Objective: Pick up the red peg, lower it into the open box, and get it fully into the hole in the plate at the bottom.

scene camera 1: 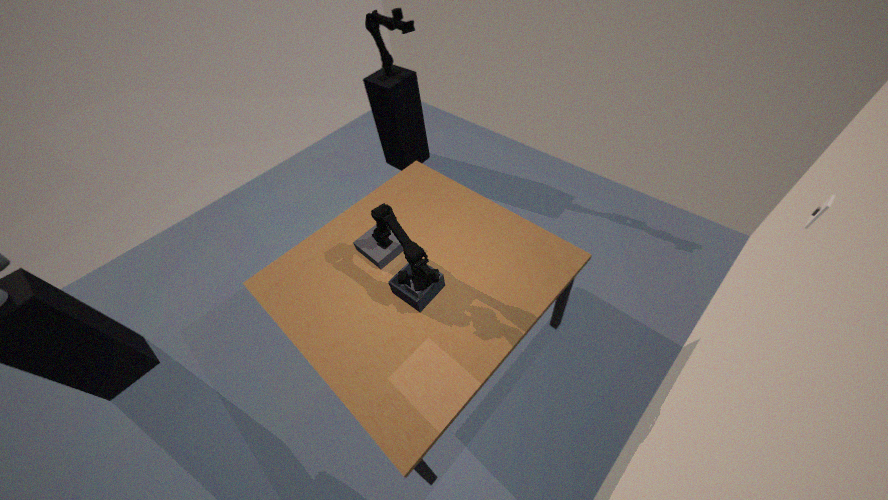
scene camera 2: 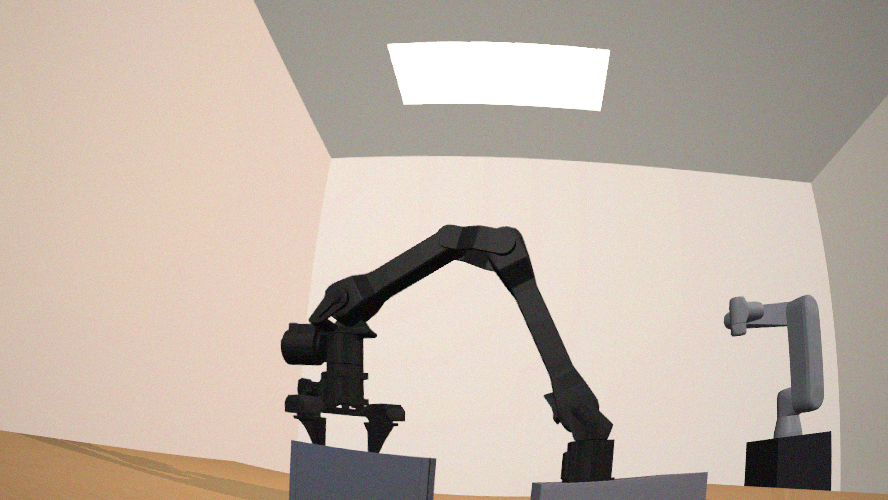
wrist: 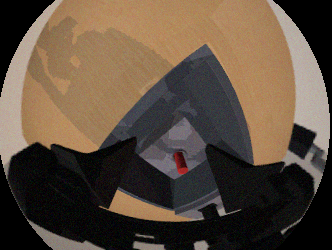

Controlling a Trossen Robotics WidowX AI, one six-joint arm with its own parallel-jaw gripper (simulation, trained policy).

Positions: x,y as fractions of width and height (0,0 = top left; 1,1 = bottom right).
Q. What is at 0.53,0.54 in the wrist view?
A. A grey plate.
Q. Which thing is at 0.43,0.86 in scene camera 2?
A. My gripper.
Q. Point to a grey box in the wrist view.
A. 0.60,0.35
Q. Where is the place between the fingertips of my gripper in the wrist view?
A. At 0.52,0.58
